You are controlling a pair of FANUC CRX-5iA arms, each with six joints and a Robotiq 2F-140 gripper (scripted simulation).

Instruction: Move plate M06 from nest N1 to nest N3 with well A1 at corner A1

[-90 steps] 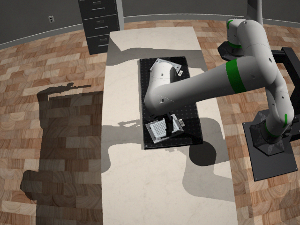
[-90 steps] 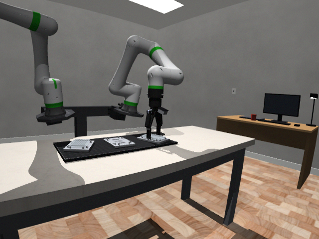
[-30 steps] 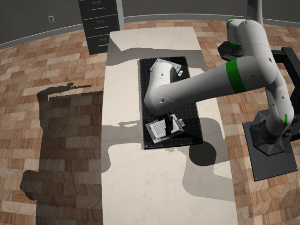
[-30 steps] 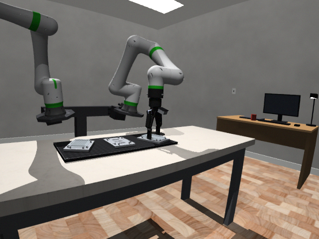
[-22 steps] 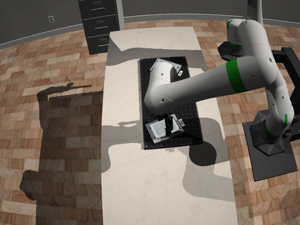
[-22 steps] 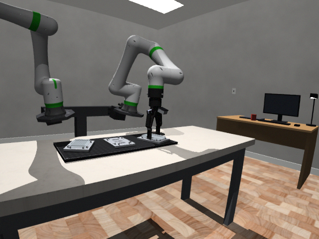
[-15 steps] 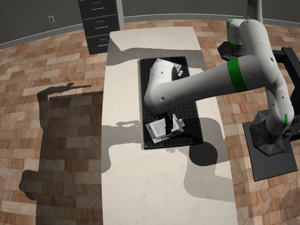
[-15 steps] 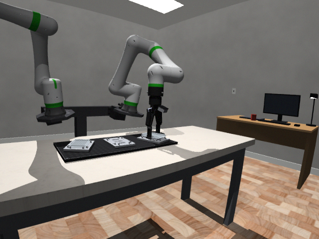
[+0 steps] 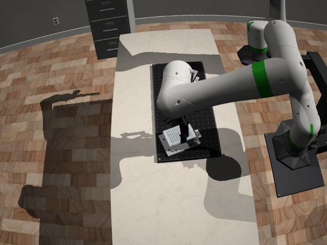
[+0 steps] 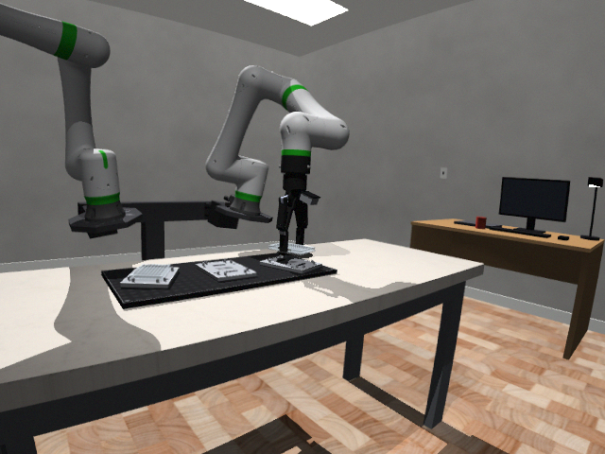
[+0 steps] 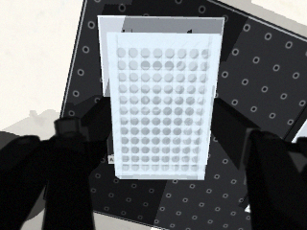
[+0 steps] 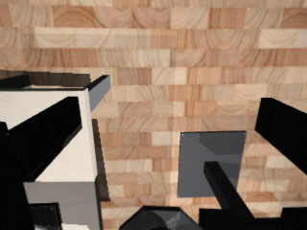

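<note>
Right now my left hand is 22 cm to the left of the landing nest N3, 7 cm above it and 4 cm past it. From my left hand the other things lie so: plate M09: 43 cm to the right, 7 cm behind, 6 cm below; then plate M06: 2 cm below.
</note>
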